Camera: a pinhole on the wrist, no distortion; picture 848 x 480 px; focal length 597.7 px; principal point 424.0 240.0 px. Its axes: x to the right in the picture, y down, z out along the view. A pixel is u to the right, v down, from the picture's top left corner.
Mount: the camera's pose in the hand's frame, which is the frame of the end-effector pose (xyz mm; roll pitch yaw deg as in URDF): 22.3 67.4 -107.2 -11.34 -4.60 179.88
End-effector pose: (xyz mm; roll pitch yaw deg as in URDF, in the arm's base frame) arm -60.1 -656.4 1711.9 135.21 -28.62 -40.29
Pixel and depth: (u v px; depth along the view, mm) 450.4 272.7 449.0
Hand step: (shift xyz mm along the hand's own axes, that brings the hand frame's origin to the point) 37.2 -45.0 328.4
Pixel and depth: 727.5 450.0 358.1
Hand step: -133.2 -126.0 232.7
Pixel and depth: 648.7 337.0 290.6
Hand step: -64.7 -35.8 176.3
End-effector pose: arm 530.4 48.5 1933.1 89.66 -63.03 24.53
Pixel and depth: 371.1 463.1 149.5
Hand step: 46.2 -16.8 26.9
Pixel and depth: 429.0 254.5 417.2
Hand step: 51.3 -24.6 298.8
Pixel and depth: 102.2 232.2 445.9
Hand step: 296.6 -15.1 310.5
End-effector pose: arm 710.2 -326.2 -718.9 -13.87 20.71 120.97
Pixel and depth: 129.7 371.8 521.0
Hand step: 316.7 -148.3 358.9
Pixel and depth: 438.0 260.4 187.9
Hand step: 32.5 24.1 75.5
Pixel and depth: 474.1 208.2 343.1
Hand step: 20.8 17.8 234.0
